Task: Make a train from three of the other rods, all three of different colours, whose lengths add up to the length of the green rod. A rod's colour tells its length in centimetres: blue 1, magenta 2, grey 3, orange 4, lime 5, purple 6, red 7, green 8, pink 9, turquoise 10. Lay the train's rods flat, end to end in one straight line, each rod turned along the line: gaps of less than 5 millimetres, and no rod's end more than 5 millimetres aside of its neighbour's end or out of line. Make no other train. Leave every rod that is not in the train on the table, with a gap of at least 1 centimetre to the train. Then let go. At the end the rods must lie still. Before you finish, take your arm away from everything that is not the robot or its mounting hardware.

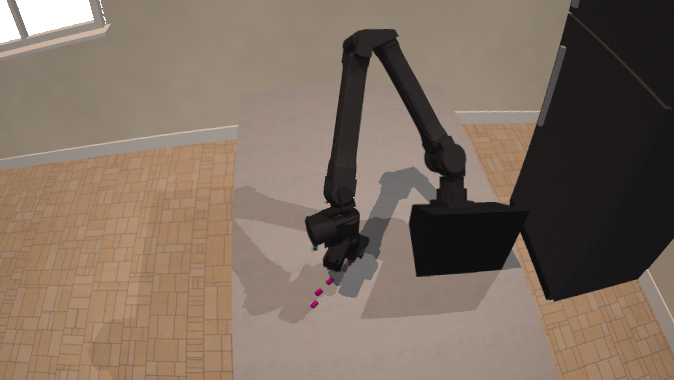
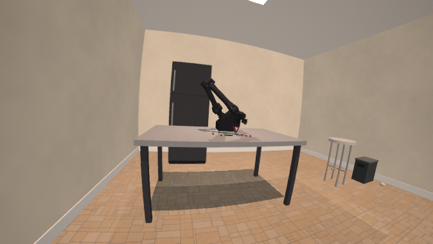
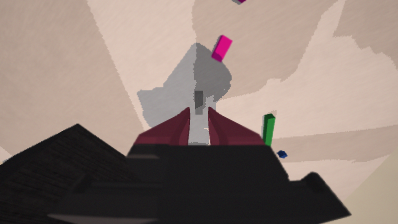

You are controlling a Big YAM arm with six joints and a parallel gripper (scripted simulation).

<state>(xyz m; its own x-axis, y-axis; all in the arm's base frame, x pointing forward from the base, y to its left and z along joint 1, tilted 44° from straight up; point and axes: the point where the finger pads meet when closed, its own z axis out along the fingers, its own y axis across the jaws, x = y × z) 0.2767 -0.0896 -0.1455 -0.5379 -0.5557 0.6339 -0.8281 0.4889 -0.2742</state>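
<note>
The grey rod is 20 mm below my hand. Round my hand: blue rod: 190 mm to the right, 80 mm ahead, 20 mm below; then green rod: 110 mm to the right, 60 mm ahead, 20 mm below; then orange rod: 240 mm to the right, 20 mm below, 10 mm behind.
</note>
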